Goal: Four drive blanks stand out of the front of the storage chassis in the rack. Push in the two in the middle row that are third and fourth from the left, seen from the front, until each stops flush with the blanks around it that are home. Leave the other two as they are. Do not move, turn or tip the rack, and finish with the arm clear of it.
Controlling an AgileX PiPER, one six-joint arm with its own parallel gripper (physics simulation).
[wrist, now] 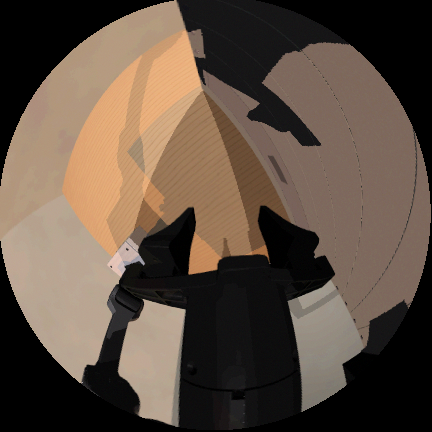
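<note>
My gripper (pixel 226 213) is open, with its two black fingers well apart and table showing between them. It hangs over the wooden table, to the left of a large grey-brown panelled body (pixel 385 150) that fills the right side of the wrist view and seems to be the rack. Thin curved seams and a small dark slot show on this body, and dark shadow shapes lie across its upper part. The chassis front, its rows and the four protruding drive blanks cannot be made out. Whether the fingers touch the body cannot be told; a gap appears between them.
The wood-grained table top (pixel 100 165) runs along the left and under the fingers, with shadows across it. A small white plate with screw holes (pixel 120 261) shows at the lower left, near a black jointed part (pixel 114 332). Pale floor lies beyond the table's edge.
</note>
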